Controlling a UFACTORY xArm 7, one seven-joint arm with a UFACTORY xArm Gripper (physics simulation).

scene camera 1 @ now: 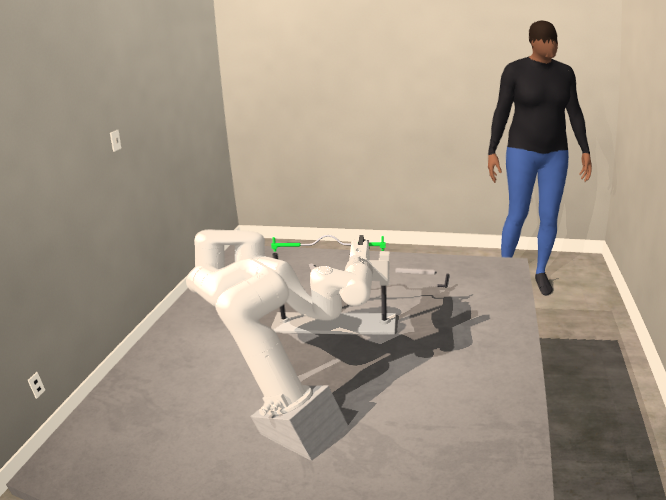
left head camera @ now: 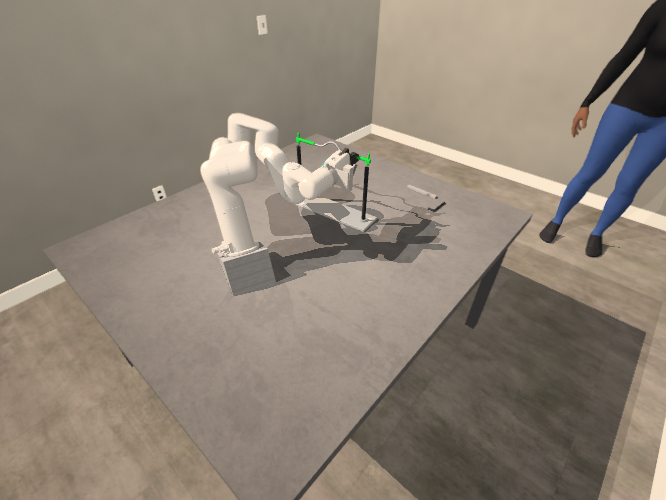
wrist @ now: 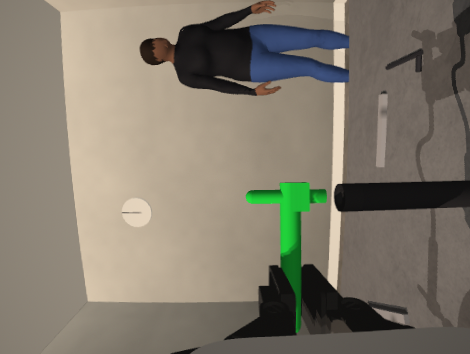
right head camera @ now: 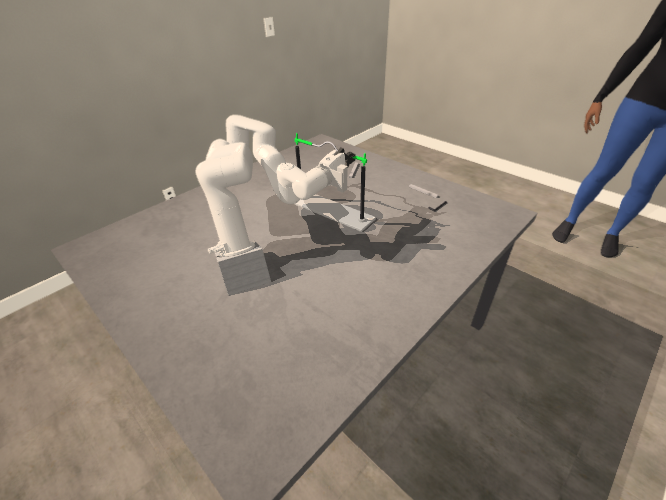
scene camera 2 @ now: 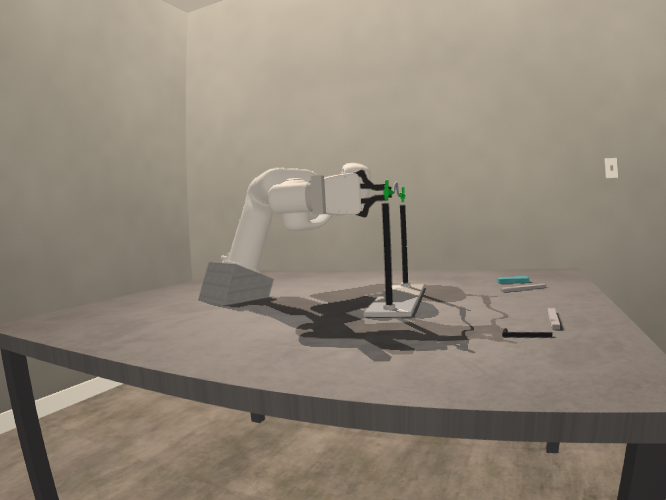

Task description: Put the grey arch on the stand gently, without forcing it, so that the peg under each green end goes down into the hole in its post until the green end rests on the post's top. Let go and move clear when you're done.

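Frame: origin at the arm's base, x ahead, y left, z up, level; centimetres.
Seen in the pictures: gripper, between the fingertips: [scene camera 1: 363,243] [left head camera: 355,156] [wrist: 289,288] [right head camera: 352,156] [scene camera 2: 391,192]; arm's base, origin of its link: [scene camera 1: 288,401] [left head camera: 241,250] [right head camera: 237,250] [scene camera 2: 240,270].
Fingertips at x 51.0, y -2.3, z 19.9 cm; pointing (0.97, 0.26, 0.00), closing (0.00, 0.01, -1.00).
Offsets run from my fingertips to a thing's top centre. "spot": to the spot under its first point. Level surfaces: height alone.
The grey arch @(dx -3.0, dy +10.4, dz +3.1 cm) [left head camera: 328,143] [scene camera 1: 328,236] is held level above the stand. My gripper [scene camera 2: 384,192] [wrist: 289,288] is shut on the arch's bar beside its near green end @(spot: dx +0.9, dy -5.4, dz +0.4 cm) [left head camera: 367,159] [scene camera 2: 386,190] [wrist: 295,196]. In the wrist view, that end's peg is roughly in line with the near black post @(dx +0.7, dy -5.5, dz -3.8 cm) [left head camera: 365,193] [scene camera 1: 384,304] [scene camera 2: 387,252] [wrist: 400,196], with a small gap to its top. The far green end @(dx -6.4, dy +22.9, dz +0.7 cm) [left head camera: 299,139] [scene camera 1: 274,245] [scene camera 2: 402,194] is just above the far post @(dx -7.6, dy +26.3, dz -3.8 cm) [scene camera 2: 404,242]; its peg alignment is too small to tell. The posts rise from a white base @(dz -27.1 cm) [scene camera 1: 333,325].
A black L-shaped piece @(dx +34.4, dy -17.8, dz -27.4 cm) [left head camera: 438,206] [scene camera 1: 445,280] [scene camera 2: 527,334] and a white bar @(dx +38.8, dy -5.9, dz -27.2 cm) [left head camera: 422,191] [scene camera 1: 415,270] [scene camera 2: 554,318] lie beyond the stand. A teal block @(dx +22.9, dy +44.0, dz -26.7 cm) [scene camera 2: 513,279] and a grey bar @(dx +28.0, dy +31.0, dz -27.2 cm) [scene camera 2: 522,287] lie farther back. A person [scene camera 1: 537,107] stands beyond the table.
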